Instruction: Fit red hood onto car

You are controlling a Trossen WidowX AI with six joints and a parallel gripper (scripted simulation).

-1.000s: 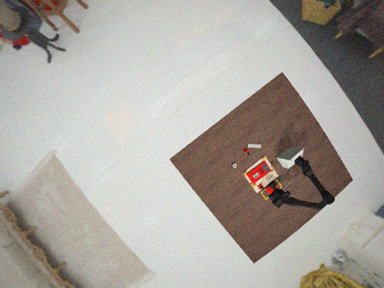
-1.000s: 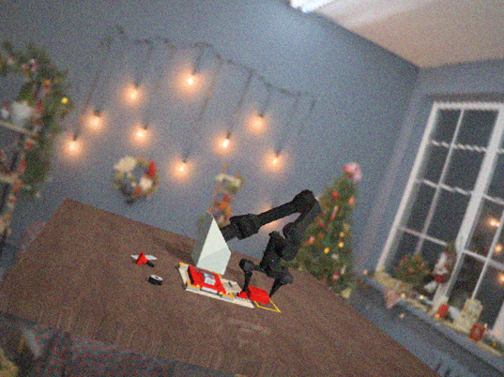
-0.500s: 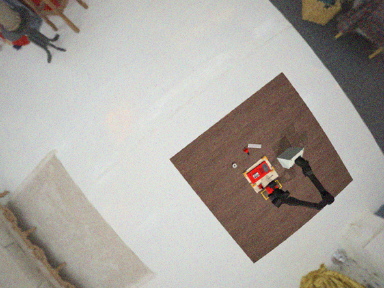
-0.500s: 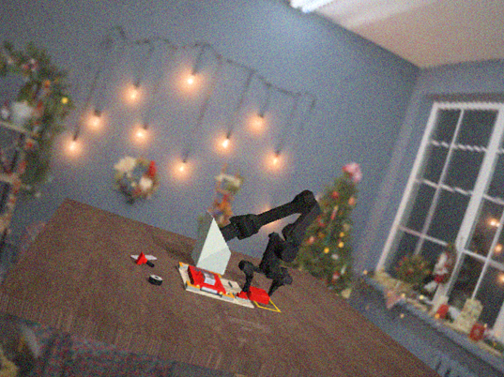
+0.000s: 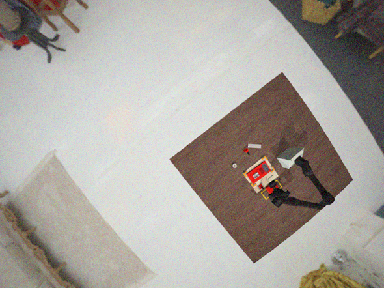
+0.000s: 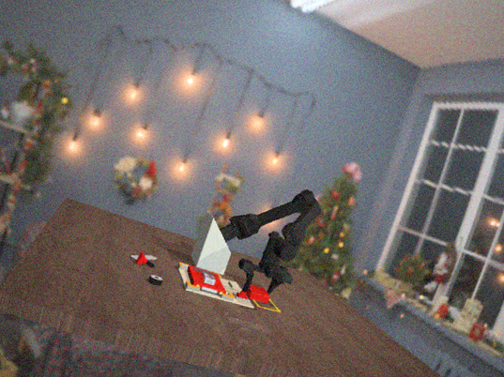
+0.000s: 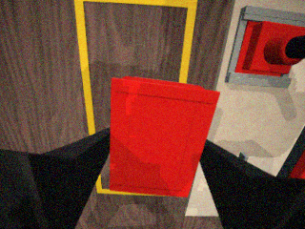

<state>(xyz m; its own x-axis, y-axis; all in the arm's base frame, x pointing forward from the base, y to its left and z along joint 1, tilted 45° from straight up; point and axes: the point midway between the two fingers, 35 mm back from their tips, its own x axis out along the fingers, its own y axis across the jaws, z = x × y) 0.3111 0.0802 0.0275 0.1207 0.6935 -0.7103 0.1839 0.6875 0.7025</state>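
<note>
My gripper tip is now 10 mm past the beige jig and 170 mm to the left of it. The rest, counted from my gripper tip: ring 100 mm ahead, 390 mm to the right, 10 mm below; then red hood right at my gripper tip; then white bar 150 mm behind, 380 mm to the right, 10 mm below.
</note>
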